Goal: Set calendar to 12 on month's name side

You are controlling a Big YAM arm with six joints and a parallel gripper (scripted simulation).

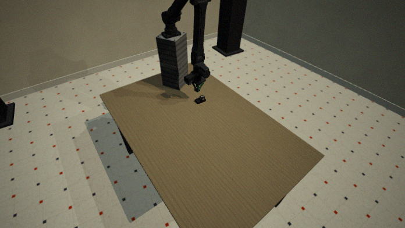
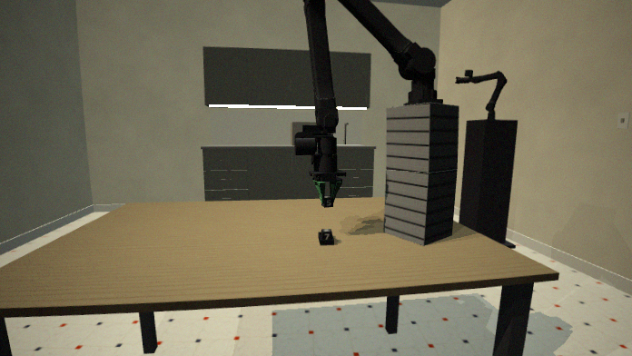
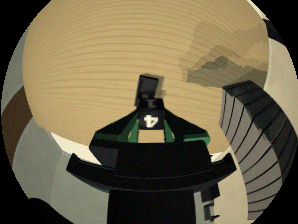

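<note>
Now: hand 11 cm above the black calendar tray and 2 cm to the right of it.
</note>
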